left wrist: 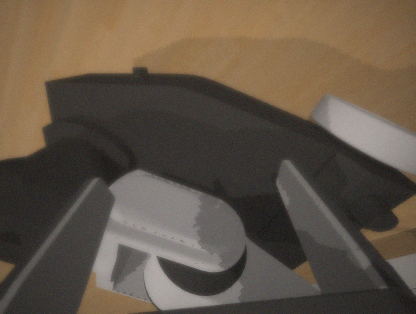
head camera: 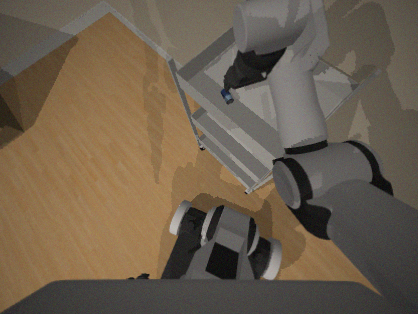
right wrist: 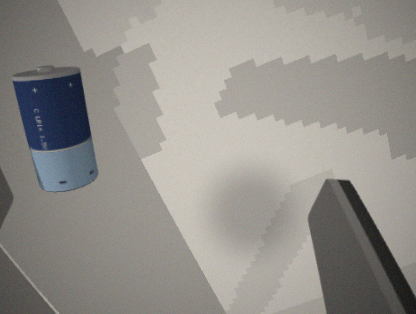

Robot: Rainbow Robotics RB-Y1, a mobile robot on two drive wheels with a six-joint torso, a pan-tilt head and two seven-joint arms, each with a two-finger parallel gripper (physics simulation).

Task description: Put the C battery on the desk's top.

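Places are measured from the robot's base along level axes (x down, y right, z back), in millimetres.
Where they show: left gripper, fingertip midpoint: (left wrist: 193,180); right gripper, fingertip midpoint: (head camera: 242,83) (right wrist: 161,188).
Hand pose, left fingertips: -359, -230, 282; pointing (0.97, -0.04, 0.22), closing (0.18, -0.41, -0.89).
Observation:
After its pixels a point has its place, as x, y, z.
The C battery (head camera: 227,96) {-689, -164, -462} (right wrist: 57,130) {-688, -167, -478}, dark blue above and light blue below, shows at the cart's near left side in the head view and at the left in the right wrist view. My right gripper (head camera: 228,83) (right wrist: 161,188) {-718, -129, -500} is open and empty over the cart. In its wrist view the battery is off centre, towards the left finger; the exact height gap is unclear. My left gripper (left wrist: 193,180) {-359, -230, 282} is open and empty, with parts of my own base beyond its fingers. I cannot make out a desk for certain.
A light grey wheeled cart (head camera: 250,127) {-663, -61, -396} with several levels stands ahead of my base (head camera: 231,220). My right arm hides part of it. A brown box-like thing (head camera: 9,117) {-56, -1851, -150} shows at the far left. A pale wall edge runs along the wooden floor (head camera: 90,150) {-1, -1124, -155} at the upper left.

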